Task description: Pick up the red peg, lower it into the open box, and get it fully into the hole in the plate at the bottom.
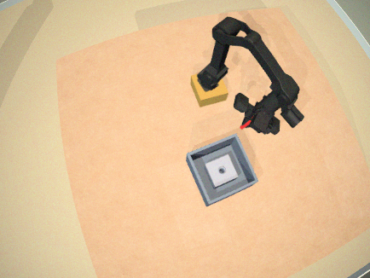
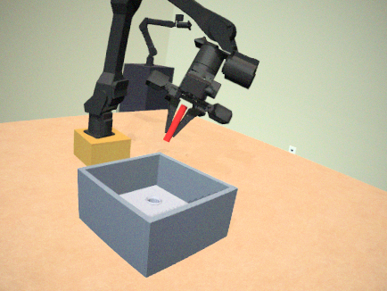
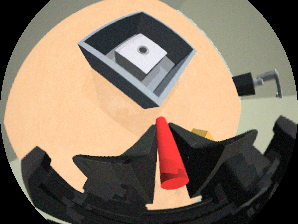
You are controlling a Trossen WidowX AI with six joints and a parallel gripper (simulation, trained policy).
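Right now my gripper tip is 8 cm short of the pale plate, 13 cm to the left of it and 8 cm above it. The rest, counted from my gripper tip: grey box 8 cm ahead, 13 cm to the right, 10 cm below; then red peg 1 cm to the left, 2 cm above.
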